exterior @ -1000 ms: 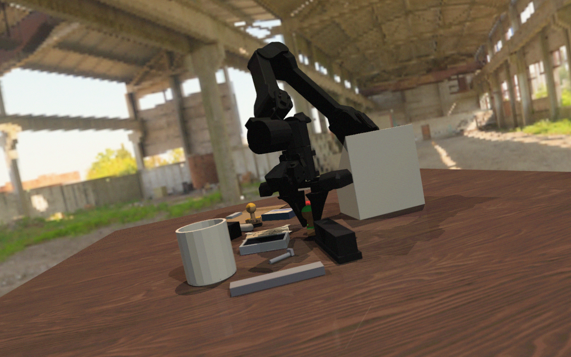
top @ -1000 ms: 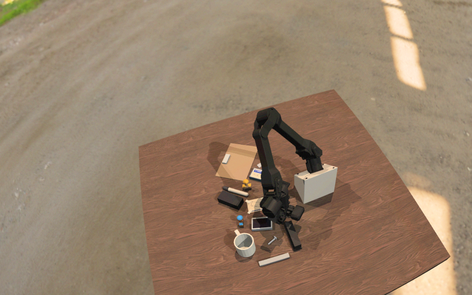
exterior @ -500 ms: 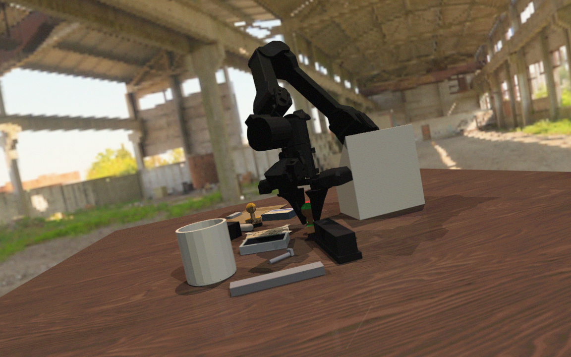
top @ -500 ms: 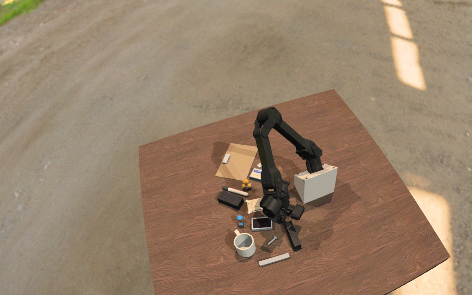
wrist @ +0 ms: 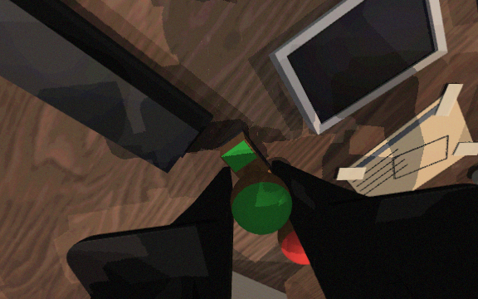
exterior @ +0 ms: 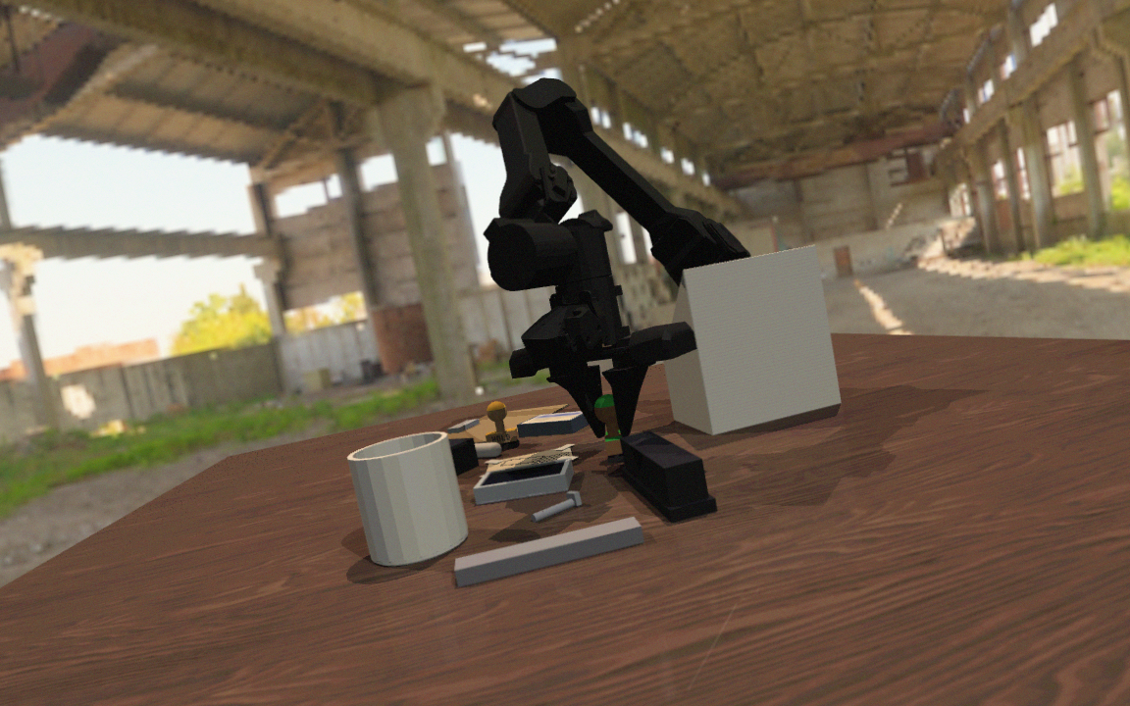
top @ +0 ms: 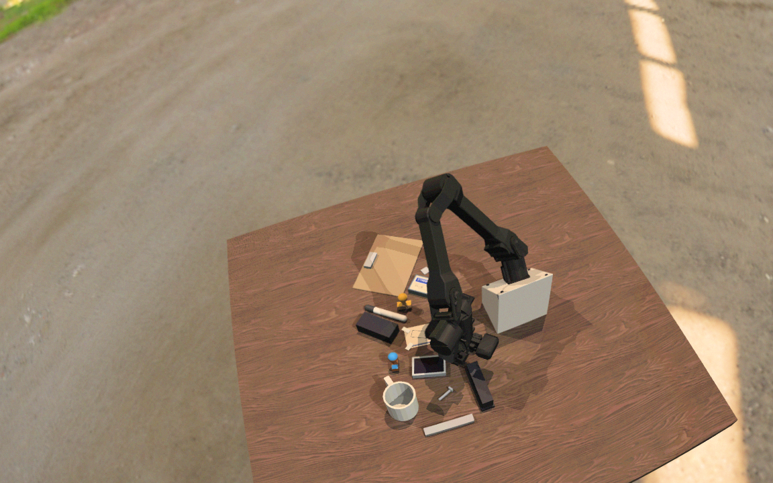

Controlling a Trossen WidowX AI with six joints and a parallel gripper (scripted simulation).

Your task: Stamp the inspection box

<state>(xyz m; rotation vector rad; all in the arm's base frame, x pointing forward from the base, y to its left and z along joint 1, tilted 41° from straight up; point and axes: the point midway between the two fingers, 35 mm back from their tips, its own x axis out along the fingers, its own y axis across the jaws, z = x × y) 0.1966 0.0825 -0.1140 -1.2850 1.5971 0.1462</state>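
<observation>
Now: gripper tip 1 cm past the red-knobbed stamp, 5 cm to the left of it and 1 cm above it. Round my gripper tip: ink pad: 9 cm ahead, 3 cm below; long black block: 2 cm behind, 10 cm to the left, 2 cm below; green-knobbed stamp: right at my gripper tip.
</observation>
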